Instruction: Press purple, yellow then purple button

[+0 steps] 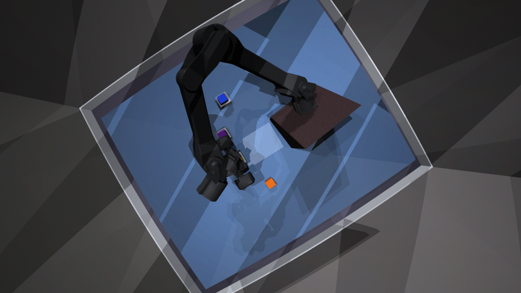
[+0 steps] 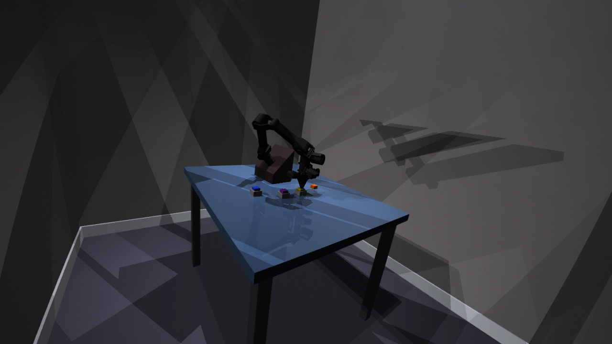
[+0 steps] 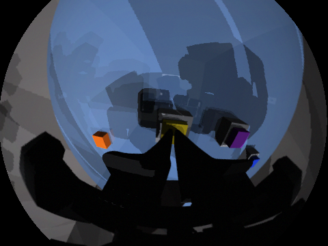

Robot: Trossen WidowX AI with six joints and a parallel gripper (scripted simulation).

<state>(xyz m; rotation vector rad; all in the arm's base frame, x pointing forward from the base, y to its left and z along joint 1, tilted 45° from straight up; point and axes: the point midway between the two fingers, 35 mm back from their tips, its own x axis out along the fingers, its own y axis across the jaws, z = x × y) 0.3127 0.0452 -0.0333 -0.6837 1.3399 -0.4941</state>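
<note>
Now: the yellow button 10 mm below my gripper tip. From my gripper tip the other things lie so: small orange block 150 mm to the left, 70 mm behind, 30 mm below; then blue button 240 mm to the right, 60 mm behind; then purple button 120 mm to the right.
</note>
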